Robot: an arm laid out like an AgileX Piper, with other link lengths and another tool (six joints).
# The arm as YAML. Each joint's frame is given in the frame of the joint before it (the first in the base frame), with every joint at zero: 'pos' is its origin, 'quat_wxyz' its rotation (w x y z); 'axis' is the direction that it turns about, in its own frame. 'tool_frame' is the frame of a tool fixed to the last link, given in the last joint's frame.
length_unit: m
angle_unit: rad
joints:
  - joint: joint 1
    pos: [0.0, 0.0, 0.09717]
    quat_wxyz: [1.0, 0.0, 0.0, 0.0]
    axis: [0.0, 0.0, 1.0]
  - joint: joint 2
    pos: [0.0, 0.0, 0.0]
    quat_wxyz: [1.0, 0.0, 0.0, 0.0]
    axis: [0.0, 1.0, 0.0]
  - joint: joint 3
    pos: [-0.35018, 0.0, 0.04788]
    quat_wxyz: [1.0, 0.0, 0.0, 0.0]
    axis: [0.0, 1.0, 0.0]
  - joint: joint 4
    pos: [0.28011, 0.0, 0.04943]
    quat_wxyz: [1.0, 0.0, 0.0, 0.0]
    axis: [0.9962, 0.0, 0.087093]
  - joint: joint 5
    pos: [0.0, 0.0, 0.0]
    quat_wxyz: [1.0, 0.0, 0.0, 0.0]
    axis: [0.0, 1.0, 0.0]
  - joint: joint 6
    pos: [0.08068, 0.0, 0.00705]
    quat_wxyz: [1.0, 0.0, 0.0, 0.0]
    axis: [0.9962, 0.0, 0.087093]
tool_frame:
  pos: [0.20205, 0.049, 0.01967]
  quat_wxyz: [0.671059, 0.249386, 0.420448, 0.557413]
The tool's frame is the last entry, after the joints.
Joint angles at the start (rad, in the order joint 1, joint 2, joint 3, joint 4, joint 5, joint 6): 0.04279, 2.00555, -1.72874, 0.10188, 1.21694, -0.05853
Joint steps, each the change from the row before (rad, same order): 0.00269, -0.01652, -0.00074, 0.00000, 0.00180, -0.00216; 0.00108, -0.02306, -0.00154, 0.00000, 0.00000, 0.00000; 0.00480, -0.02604, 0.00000, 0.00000, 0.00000, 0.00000; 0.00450, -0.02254, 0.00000, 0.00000, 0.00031, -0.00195; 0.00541, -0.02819, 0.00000, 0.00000, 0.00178, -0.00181; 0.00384, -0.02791, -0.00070, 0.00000, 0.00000, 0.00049; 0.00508, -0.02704, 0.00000, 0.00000, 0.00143, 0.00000; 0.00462, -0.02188, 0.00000, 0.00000, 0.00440, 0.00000; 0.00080, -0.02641, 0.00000, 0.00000, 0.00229, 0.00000; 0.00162, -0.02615, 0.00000, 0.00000, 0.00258, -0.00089; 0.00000, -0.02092, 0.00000, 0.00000, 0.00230, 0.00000
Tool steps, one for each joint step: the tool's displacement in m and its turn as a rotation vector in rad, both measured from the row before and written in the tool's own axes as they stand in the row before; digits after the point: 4 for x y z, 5 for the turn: 0.0019, 0.0053, -0.0068, -0.01455, -0.00071, -0.00766; 0.0009, 0.0082, -0.0095, -0.02324, -0.00496, -0.00646; 0.0030, 0.0087, -0.0103, -0.02453, -0.00281, -0.00957; 0.0028, 0.0074, -0.0089, -0.02096, -0.00114, -0.01015; 0.0036, 0.0089, -0.0114, -0.02495, -0.00140, -0.01170; 0.0025, 0.0096, -0.0112, -0.02705, -0.00415, -0.00886; 0.0033, 0.0087, -0.0109, -0.02427, -0.00214, -0.00947; 0.0032, 0.0063, -0.0091, -0.01664, -0.00030, -0.00742; 0.0012, 0.0079, -0.0110, -0.02282, -0.00485, -0.00626; 0.0016, 0.0078, -0.0109, -0.02233, -0.00365, -0.00745; 0.0007, 0.0061, -0.0088, -0.01759, -0.00419, -0.00448
